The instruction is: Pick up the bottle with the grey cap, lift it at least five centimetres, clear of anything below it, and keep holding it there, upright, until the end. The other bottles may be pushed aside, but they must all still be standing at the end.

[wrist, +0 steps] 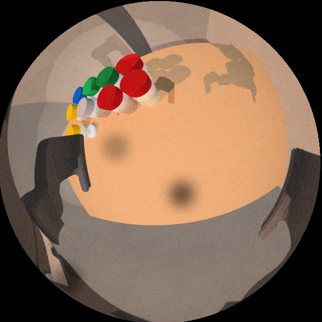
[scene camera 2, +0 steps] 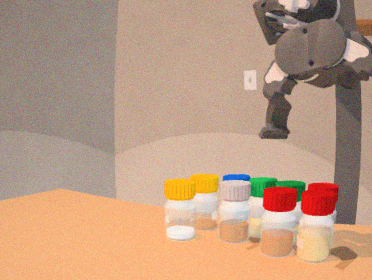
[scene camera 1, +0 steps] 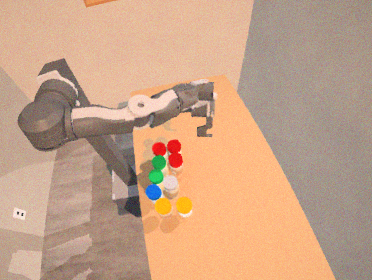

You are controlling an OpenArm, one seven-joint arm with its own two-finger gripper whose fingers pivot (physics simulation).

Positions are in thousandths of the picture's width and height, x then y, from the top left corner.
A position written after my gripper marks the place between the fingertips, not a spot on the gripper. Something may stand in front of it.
Note:
In view: my gripper (scene camera 2: 894,462), a grey-capped bottle (scene camera 2: 630,759) and a green-capped bottle (scene camera 2: 695,659).
My gripper shows as well in the wrist view (wrist: 492,564).

